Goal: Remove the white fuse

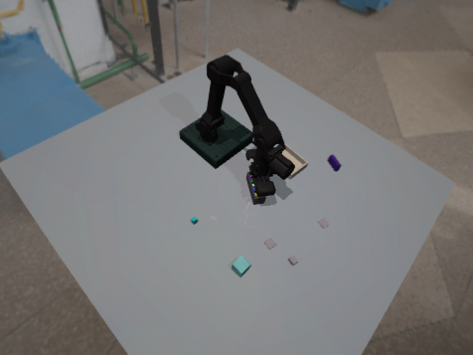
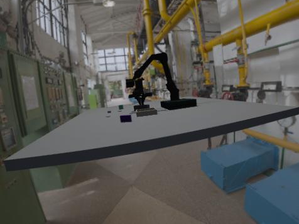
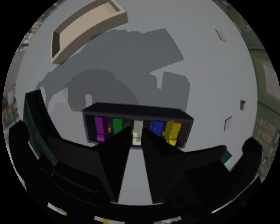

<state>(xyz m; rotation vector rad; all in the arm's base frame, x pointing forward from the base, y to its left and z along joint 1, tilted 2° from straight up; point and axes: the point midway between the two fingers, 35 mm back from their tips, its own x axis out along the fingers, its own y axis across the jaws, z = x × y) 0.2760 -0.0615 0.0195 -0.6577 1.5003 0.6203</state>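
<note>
Now: the beige tray 190 mm to the left of my gripper tip, 30 mm below it and 30 mm ahead of it. From my gripper tip the other things lie so: white fuse (10 mm below).
</note>
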